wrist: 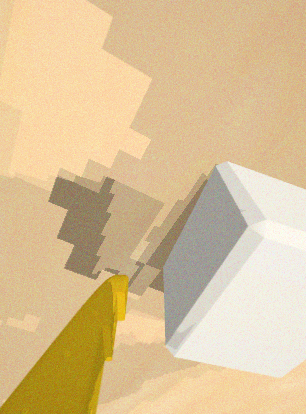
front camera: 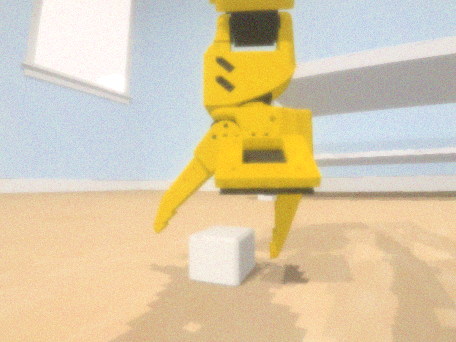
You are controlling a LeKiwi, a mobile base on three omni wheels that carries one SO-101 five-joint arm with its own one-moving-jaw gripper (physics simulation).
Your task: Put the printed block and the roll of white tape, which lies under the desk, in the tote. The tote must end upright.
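Frame: origin at the arm's base, x ahead, y left, z up, level; metres.
Where they show: end effector, tool point: (wrist: 127, 291) (front camera: 270, 251).
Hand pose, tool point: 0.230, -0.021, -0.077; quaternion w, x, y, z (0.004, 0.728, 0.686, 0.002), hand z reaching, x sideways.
After its pixels a point has its place, as x, y, z.
The block (front camera: 220, 257) @[0.198, 0.011, -0.072] (wrist: 240, 300) @[0.211, 0.002, -0.061], a white cube with bevelled edges, rests on the floor near the middle of the front view and at the right of the wrist view, cut off by the frame edge. My gripper (front camera: 216, 243) is open and empty. In the front view its jaws stand left and right of the block, the left tip higher, the right tip low beside it. In the wrist view one notched jaw (wrist: 85, 345) @[0.222, -0.027, -0.058] shows to the left of the block, with a gap between them. The white tape and the tote do not show in either view.
A white desk (front camera: 380, 82) @[0.877, -0.507, 0.311] with a lower shelf bar (front camera: 390, 157) @[0.829, -0.494, 0.045] stands behind at the right, partly hidden by my arm. A window (front camera: 82, 45) @[1.797, 1.166, 1.033] is in the blue wall at the left. The wooden floor (front camera: 75, 260) @[0.236, 0.126, -0.089] carries several shadows.
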